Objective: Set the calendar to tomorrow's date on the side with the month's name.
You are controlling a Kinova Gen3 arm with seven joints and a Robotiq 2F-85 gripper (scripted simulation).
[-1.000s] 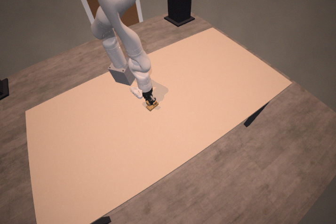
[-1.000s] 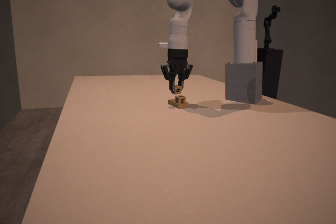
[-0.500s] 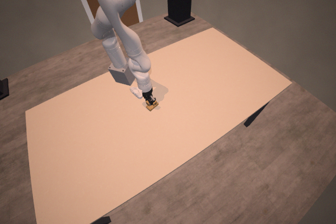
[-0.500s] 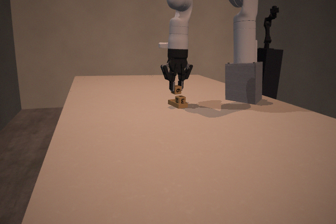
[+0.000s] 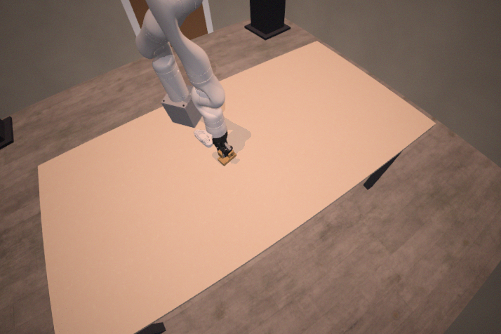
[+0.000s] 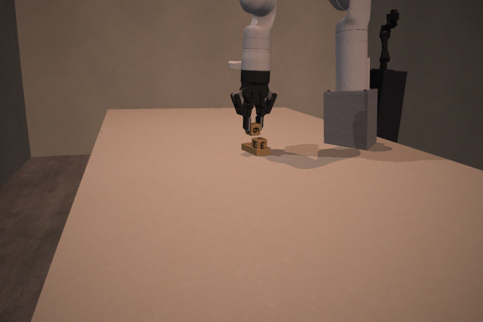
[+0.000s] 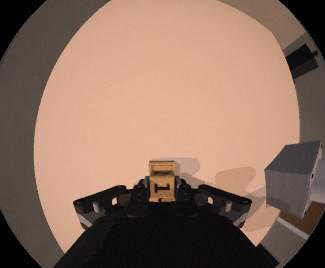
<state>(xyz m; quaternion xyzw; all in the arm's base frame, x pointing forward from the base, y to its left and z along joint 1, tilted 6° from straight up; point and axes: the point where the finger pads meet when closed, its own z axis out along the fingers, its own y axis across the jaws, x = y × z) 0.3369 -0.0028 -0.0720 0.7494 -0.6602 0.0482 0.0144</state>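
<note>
My hand is 6 cm above the wooden tray and 2 cm to the right of it.
</note>
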